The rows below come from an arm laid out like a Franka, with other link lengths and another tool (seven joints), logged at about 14 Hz.
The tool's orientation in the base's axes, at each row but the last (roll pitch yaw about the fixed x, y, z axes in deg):
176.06, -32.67, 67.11
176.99, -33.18, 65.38
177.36, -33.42, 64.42
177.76, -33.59, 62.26
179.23, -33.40, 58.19
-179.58, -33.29, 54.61
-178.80, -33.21, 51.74
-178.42, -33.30, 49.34
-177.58, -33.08, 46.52
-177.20, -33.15, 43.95
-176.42, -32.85, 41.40
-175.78, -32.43, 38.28
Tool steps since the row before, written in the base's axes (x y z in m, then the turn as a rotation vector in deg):
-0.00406, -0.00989, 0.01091, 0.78, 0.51, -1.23
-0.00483, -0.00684, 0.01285, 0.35, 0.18, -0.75
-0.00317, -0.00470, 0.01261, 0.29, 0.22, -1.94
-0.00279, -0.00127, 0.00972, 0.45, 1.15, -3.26
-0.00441, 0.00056, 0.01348, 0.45, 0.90, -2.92
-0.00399, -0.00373, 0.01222, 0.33, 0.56, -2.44
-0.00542, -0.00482, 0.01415, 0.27, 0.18, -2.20
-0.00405, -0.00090, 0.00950, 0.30, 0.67, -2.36
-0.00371, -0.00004, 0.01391, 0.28, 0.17, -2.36
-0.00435, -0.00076, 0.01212, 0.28, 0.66, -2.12
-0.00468, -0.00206, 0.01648, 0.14, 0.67, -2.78
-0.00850, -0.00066, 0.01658, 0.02, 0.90, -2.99
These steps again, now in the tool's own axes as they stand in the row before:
-0.00311, 0.00113, -0.01491, -0.01, 0.42, 1.49
0.00014, -0.00074, -0.01532, -0.15, 0.20, 0.81
0.00226, -0.00020, -0.01364, -0.80, 0.08, 1.80
0.00336, -0.00151, -0.00950, -0.78, -0.27, 3.39
0.00588, -0.00388, -0.01232, -0.77, -0.13, 2.99
0.00223, -0.00119, -0.01314, -0.80, -0.04, 2.40
0.00178, -0.00160, -0.01572, -0.95, 0.14, 2.01
0.00244, -0.00275, -0.00969, -0.71, -0.14, 2.36
0.00543, -0.00321, -0.01294, -1.02, 0.18, 2.14
0.00356, -0.00306, -0.01201, -0.61, -0.18, 2.15
0.00485, -0.00258, -0.01636, -1.05, -0.24, 2.65
0.00291, -0.00604, -0.01739, -1.12, -0.48, 2.87

